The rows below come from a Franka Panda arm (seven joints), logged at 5 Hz.
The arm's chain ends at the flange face. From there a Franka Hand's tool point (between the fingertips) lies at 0.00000 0.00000 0.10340 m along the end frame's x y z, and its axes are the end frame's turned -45 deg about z.
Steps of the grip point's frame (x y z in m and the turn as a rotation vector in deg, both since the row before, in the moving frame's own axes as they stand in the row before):
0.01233 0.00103 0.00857 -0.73 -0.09 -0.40
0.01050 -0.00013 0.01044 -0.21 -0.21 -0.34
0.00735 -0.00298 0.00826 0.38 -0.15 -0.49
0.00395 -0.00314 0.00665 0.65 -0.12 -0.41
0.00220 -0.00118 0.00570 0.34 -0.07 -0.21
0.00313 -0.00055 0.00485 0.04 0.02 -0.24
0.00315 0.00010 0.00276 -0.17 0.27 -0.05
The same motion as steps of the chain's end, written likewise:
0.00863 -0.00903 0.00858 -0.58 0.45 -0.40
0.00733 -0.00805 0.01044 -0.30 0.00 -0.34
0.00377 -0.00701 0.00826 0.16 -0.37 -0.49
0.00156 -0.00434 0.00666 0.37 -0.54 -0.41
0.00125 -0.00205 0.00570 0.19 -0.29 -0.21
0.00185 -0.00253 0.00485 0.04 -0.01 -0.24
0.00174 -0.00203 0.00276 0.07 0.31 -0.05

